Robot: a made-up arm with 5 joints. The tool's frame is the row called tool. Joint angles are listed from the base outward. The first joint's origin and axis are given. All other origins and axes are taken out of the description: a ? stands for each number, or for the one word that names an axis. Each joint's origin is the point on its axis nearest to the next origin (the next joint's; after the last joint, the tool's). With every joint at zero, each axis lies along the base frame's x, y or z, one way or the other. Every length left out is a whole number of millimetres.
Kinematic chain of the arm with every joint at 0, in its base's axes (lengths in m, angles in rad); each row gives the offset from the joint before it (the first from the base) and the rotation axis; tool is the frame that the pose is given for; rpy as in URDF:
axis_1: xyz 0.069 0 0.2 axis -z
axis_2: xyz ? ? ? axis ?
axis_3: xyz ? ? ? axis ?
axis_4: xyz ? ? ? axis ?
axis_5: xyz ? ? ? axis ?
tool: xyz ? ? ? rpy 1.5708 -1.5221 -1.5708
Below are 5 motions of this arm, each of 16 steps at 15 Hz.
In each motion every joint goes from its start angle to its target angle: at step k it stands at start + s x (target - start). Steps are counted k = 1, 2, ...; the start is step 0. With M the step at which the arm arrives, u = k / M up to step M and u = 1 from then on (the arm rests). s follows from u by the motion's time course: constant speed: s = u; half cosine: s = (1 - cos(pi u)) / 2; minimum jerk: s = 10 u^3 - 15 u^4 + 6 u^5.
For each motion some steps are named. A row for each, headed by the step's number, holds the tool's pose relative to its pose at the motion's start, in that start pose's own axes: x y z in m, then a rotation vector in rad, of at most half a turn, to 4 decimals.
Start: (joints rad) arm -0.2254 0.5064 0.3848 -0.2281 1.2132
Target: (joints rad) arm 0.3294 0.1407 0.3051 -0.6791 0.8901
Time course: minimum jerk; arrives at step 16
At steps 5, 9, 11, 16:
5: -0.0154 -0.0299 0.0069 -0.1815 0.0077 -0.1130
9: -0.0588 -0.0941 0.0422 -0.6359 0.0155 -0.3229
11: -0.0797 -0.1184 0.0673 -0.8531 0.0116 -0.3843
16: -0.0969 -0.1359 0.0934 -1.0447 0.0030 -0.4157

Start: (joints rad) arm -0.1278 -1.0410 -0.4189 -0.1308 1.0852
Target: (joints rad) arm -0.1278 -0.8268 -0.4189 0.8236 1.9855
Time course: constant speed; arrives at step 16
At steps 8, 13, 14, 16:
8: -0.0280 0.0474 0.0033 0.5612 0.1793 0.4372
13: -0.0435 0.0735 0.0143 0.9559 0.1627 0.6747
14: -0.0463 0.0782 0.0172 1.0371 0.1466 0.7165
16: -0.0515 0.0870 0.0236 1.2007 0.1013 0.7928

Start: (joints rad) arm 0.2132 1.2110 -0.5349 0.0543 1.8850
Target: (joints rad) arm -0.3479 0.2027 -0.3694 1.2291 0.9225
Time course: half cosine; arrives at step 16
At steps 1, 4, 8, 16:
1: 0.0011 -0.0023 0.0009 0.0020 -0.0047 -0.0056
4: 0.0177 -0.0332 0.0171 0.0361 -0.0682 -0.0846
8: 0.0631 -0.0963 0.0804 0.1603 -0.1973 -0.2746
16: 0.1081 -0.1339 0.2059 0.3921 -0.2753 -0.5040

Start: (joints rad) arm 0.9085 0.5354 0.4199 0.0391 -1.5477
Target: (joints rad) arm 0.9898 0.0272 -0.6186 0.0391 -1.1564
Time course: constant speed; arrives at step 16
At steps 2, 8, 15, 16:
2: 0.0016 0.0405 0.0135 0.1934 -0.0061 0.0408
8: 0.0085 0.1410 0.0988 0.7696 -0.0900 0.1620
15: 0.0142 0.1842 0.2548 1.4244 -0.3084 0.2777
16: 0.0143 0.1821 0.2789 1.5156 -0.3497 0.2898

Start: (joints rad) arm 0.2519 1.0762 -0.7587 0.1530 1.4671
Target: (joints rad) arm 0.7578 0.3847 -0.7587 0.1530 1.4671
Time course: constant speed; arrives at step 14
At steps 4, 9, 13, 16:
4: -0.0402 -0.0623 0.0296 -0.2154 0.1034 -0.0526
9: -0.0863 -0.1262 0.0896 -0.4837 0.2473 -0.0806
13: -0.1131 -0.1638 0.1518 -0.6945 0.3714 -0.0711
16: -0.1178 -0.1712 0.1687 -0.7463 0.4033 -0.0642

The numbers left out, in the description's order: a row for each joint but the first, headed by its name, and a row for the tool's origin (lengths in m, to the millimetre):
axis_2: xyz 0.023 0.001 0, axis +y
axis_3: xyz 0.027 0 0.107, axis +y
axis_4: xyz 0.17 0 0.007, axis +y
axis_5: xyz 0.051 0 0, axis -x
tool: xyz 0 0 0

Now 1 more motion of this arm.
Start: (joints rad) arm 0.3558 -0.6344 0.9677 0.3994 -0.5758
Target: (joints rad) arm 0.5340 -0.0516 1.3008 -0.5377 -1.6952
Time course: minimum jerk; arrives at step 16
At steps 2, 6, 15, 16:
2: -0.0008 -0.0012 -0.0015 -0.0015 -0.0015 -0.0199
6: -0.0153 -0.0220 -0.0221 -0.0220 -0.0300 -0.3407
15: -0.0693 -0.0813 -0.0387 -0.0330 -0.1401 -1.2326
16: -0.0695 -0.0815 -0.0387 -0.0329 -0.1405 -1.2354

